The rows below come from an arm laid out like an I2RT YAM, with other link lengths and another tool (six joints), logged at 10 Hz.
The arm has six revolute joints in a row. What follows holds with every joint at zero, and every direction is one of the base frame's.
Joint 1 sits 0.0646 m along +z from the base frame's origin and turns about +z.
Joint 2 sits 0.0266 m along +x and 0.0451 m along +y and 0.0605 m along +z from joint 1 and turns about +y.
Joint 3 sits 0.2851 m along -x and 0.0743 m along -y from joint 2 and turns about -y.
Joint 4 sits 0.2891 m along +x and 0.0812 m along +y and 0.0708 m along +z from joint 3 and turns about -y.
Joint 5 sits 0.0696 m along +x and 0.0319 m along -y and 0.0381 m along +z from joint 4 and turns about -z.
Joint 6 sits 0.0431 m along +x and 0.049 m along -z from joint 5 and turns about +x.
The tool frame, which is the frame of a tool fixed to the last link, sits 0.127 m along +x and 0.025 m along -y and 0.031 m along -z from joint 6; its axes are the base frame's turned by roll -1.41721, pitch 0.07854 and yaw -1.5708 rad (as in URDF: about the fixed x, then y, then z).
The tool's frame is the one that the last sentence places.
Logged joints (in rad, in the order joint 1, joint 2, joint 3, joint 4, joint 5, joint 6), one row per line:
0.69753, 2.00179, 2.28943, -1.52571, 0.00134, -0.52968
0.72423, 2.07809, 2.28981, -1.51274, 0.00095, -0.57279
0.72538, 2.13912, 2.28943, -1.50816, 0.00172, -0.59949
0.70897, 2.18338, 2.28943, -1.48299, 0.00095, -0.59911
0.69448, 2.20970, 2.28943, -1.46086, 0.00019, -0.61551
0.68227, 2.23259, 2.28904, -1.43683, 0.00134, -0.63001
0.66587, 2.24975, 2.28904, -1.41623, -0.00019, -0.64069
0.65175, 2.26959, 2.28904, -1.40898, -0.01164, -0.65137
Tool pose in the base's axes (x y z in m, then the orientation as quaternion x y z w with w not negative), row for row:
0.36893, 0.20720, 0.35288, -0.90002, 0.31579, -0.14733, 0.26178
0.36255, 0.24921, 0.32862, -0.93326, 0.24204, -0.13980, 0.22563
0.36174, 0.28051, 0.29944, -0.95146, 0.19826, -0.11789, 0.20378
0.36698, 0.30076, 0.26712, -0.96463, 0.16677, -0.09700, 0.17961
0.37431, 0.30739, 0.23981, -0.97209, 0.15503, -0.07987, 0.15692
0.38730, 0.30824, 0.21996, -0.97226, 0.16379, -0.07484, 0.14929
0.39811, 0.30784, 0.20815, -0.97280, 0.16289, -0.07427, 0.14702
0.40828, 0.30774, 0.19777, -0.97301, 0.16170, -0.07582, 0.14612
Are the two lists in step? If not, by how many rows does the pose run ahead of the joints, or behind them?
The pose runs 2 rows behind the joints: the pose in row i belongs to the joints in row i - 2.
